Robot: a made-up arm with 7 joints.
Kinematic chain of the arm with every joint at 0, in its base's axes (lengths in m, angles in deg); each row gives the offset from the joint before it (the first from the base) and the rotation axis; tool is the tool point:
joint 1: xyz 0 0.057 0 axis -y
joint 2: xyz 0 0.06 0 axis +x
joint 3: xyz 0 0 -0.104 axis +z
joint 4: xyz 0 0 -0.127 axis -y
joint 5: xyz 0 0 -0.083 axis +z
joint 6: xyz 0 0 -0.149 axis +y
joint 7: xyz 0 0 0 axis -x
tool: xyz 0 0 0
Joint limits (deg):
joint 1: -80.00..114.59
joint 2: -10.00..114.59
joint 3: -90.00..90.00
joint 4: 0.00..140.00
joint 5: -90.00..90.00
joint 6: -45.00..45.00
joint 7: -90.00..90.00
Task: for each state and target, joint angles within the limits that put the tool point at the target. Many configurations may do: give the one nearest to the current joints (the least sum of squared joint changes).
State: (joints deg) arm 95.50 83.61 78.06 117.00 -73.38 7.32 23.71
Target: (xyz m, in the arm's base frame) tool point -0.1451 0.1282 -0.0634
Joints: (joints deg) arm 113.60 105.67 90.00 139.90 -73.38 7.32 23.71
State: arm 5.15 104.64 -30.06 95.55 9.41 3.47 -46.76
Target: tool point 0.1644 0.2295 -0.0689
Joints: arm 3.02 101.28 -31.39 125.84 9.41 3.47 -46.76
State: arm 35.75 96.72 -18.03 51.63 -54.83 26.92 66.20
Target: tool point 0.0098 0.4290 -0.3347
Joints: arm -8.80 47.66 -28.64 17.40 -54.83 26.92 66.20
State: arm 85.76 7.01 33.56 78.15 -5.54 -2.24 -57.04
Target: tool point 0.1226 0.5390 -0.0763
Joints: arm 44.67 56.59 73.76 31.13 -5.54 -2.24 -57.04
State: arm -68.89 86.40 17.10 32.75 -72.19 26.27 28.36
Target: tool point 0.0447 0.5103 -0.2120
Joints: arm -18.26 62.74 7.12 28.22 -72.19 26.27 28.36
